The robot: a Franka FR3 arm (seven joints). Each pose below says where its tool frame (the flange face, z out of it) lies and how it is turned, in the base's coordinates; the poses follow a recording.
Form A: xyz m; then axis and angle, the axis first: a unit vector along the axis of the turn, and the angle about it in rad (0 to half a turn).
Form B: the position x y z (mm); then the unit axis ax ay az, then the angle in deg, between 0 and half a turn. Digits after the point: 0 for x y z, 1 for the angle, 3 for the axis.
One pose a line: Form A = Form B
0.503, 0.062, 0.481, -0.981, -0.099, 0.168, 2.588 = 503, 62, 481, -0.981, -0.099, 0.168, 148.3
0.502, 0.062, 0.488, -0.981, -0.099, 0.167, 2.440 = 502, 62, 488, -0.981, -0.099, 0.167, 139.8
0.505, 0.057, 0.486, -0.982, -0.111, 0.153, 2.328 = 505, 57, 486, -0.982, -0.111, 0.153, 133.4
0.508, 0.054, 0.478, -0.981, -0.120, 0.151, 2.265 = 508, 54, 478, -0.981, -0.120, 0.151, 129.8
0.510, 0.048, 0.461, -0.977, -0.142, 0.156, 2.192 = 510, 48, 461, -0.977, -0.142, 0.156, 125.6
